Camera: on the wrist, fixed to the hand. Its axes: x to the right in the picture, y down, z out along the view.
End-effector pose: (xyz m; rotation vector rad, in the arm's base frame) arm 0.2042 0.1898 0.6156 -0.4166 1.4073 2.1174
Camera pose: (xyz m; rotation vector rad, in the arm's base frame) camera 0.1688 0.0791 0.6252 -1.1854 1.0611 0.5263
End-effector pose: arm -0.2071 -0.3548 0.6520 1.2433 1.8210 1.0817
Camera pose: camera -0.2668 -0.3754 0.7501 -0.3396 2.5055 -0.0050
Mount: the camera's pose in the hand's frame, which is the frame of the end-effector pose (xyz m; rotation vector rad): -0.0077 0.0610 -0.0991 0.4596 0.3543 -1.4832
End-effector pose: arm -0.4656 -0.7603 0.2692 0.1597 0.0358 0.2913
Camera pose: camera -0.4960 -0.6898 0.1814 0.4866 0.5474 -1.1858
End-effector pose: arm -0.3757 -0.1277 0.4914 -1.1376 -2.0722 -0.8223
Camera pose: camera -0.2968 -0.1805 0.5592 0.9259 -2.3474 -0.9198
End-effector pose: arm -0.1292 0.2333 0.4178 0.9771 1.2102 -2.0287
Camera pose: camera -0.0487 0.2975 0.3631 -0.3324 -1.1112 1.8746
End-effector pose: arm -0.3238 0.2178 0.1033 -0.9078 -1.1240 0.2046
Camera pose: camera -0.2263 0.2006 0.0417 0.4166 -1.0865 -0.8540
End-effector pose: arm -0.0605 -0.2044 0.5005 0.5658 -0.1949 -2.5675
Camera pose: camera 0.0149 -0.2564 0.4283 -0.9605 0.1619 1.8945
